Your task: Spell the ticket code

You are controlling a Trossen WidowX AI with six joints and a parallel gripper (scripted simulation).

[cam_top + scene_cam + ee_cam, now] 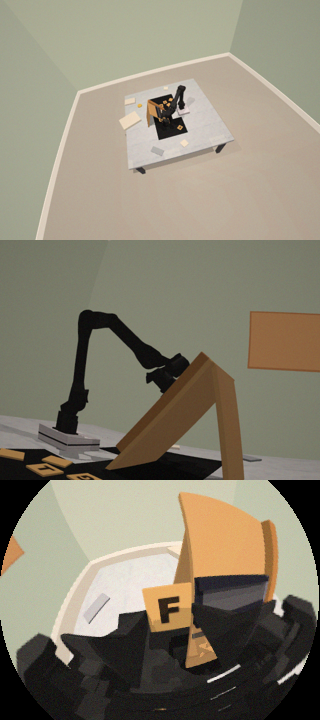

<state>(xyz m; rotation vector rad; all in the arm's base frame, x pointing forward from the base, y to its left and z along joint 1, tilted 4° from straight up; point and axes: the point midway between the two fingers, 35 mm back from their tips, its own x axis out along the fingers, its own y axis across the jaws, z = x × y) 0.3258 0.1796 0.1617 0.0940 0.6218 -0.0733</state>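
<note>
Right now the white ticket is 18 cm to the right of my gripper tip, 8 cm below it and 7 cm behind it. The rest, counted from my gripper tip: grey block: 30 cm to the left, 16 cm below, 16 cm ahead; then orange F tile: right at my gripper tip; then black mat: 20 cm to the right, 17 cm below, 15 cm behind.
</note>
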